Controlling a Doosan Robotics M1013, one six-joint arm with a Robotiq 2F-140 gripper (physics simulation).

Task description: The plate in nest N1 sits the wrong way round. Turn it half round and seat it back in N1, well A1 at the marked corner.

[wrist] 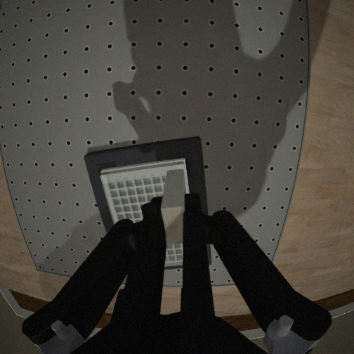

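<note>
The plate (137,191), a pale tray with a grid of square wells, lies inside the dark frame of a nest (195,162) in the lower middle of the wrist view. My gripper (176,183) is over the plate's right part, its two black fingers close together. They are shut on a narrow pale bar (174,187), which sticks out past the fingertips above the wells. The fingers hide much of the plate's lower half and the nest's lower left. The A1 marking does not show. Which corner holds well A1 cannot be told.
The nest stands on a grey perforated board (75,107) with rows of small holes. Wooden table top (327,175) shows to the right and along the bottom. A large shadow of the arm falls over the board above and right of the nest.
</note>
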